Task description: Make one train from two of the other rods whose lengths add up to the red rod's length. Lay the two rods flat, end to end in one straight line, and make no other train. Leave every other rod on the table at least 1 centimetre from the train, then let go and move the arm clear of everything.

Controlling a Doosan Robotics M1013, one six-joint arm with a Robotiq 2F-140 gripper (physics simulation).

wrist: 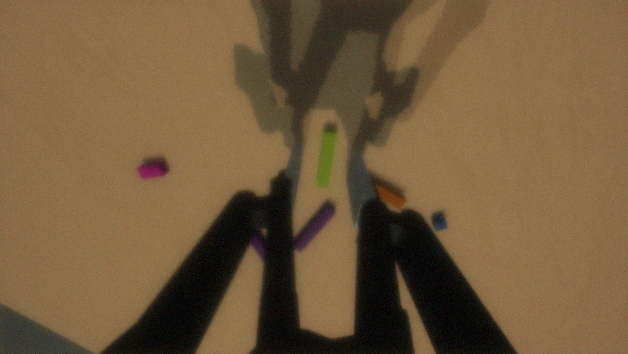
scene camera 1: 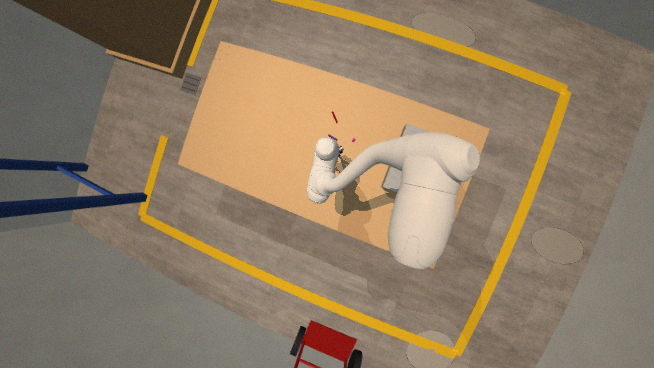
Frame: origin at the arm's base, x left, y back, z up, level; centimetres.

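Seen in the pictures: gripper, fingertip midpoint: (wrist: 325,161).
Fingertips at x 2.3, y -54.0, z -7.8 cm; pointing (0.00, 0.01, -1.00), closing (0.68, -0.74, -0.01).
Observation:
Pixels of each thing's top centre, then the offset from my fingertips to it. Level surfaces: height alone.
- green rod at its top centre: (wrist: 326,162) dx +0.2, dy +0.2, dz +0.7 cm
- orange rod at its top centre: (wrist: 384,195) dx +2.1, dy -5.5, dz +0.7 cm
- short blue rod at its top centre: (wrist: 441,225) dx +4.2, dy -11.5, dz +0.7 cm
- magenta rod at its top centre: (wrist: 149,172) (scene camera 1: 353,139) dx -12.0, dy +9.0, dz +0.7 cm
- red rod at its top centre: (scene camera 1: 334,116) dx -23.8, dy -4.9, dz +0.7 cm
- tan table at its surface level: dz -0.3 cm
My gripper (wrist: 325,161) is partly open and empty in the wrist view, pointing down. Its fingertips are low, one on each side of a green rod (wrist: 326,159) lying flat. A purple rod (wrist: 315,227) lies slanted near the green rod's lower end. Another purple rod (wrist: 258,245) is mostly hidden behind the left finger. An orange rod (wrist: 391,195) is partly hidden by the right finger, with a short blue rod (wrist: 439,221) beyond it. A magenta rod (wrist: 152,169) (scene camera 1: 353,140) lies apart. The red rod (scene camera 1: 334,117) and a purple rod (scene camera 1: 332,137) show in the scene view. The arm hides the fingertips there.
The rods lie on a tan table (scene camera 1: 260,110). The arm (scene camera 1: 422,200) reaches over its right part, beside a grey base plate (scene camera 1: 392,181). A dark cabinet (scene camera 1: 145,30) stands beyond the table's upper left corner. A red cart (scene camera 1: 327,341) stands on the floor below.

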